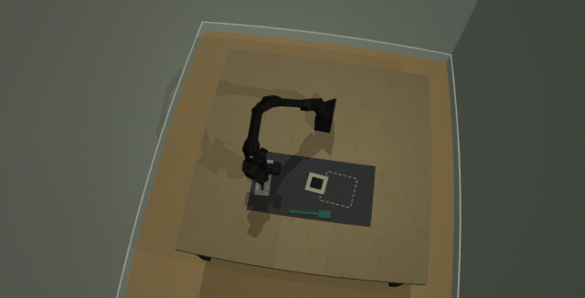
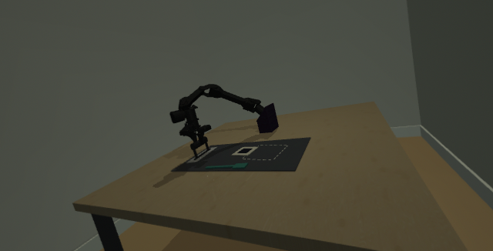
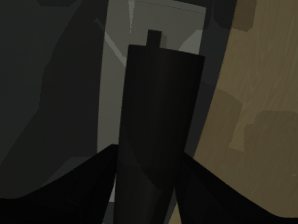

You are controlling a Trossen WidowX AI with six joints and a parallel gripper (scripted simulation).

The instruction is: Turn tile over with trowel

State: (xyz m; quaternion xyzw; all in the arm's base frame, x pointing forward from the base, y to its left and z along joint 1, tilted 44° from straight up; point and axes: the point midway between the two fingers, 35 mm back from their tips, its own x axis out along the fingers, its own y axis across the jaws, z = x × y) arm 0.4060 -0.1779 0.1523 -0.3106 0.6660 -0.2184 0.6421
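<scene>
Now: gripper tip 2 cm short of the grey flat-bladed trowel and 3 cm above it. The rest, counted from my gripper tip: small green trowel 13 cm ahead, 30 cm to the left, 6 cm below; then dark mat 1 cm behind, 27 cm to the left, 9 cm below; then tile 4 cm behind, 28 cm to the left, 6 cm below.
</scene>
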